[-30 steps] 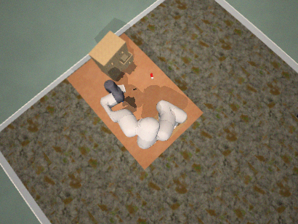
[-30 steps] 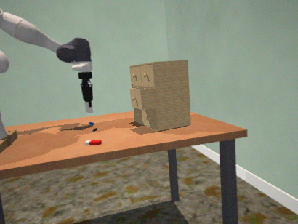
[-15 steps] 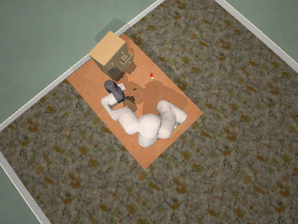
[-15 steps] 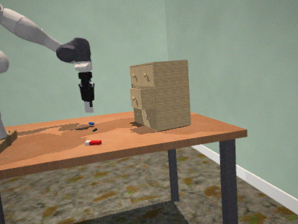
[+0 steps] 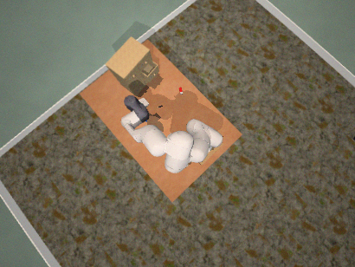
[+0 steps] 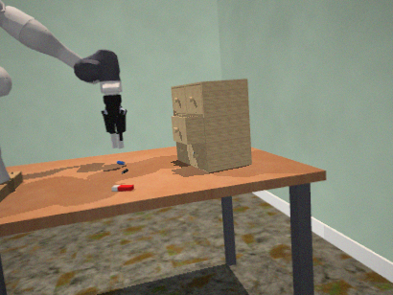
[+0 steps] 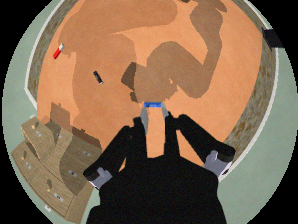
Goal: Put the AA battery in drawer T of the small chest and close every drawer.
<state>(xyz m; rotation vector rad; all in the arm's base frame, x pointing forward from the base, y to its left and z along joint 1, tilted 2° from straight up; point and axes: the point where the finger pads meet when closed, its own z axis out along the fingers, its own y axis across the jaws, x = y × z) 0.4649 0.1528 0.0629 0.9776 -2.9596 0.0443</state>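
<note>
Right now the blue AA battery is 10 cm below my hand. From my hand the other things lie so: white cylinder: 42 cm to the right, 10 cm below, 6 cm behind; then small black piece: 18 cm to the right, 10 cm below, 1 cm behind; then drawer: 33 cm to the right, 26 cm ahead, 3 cm above.
</note>
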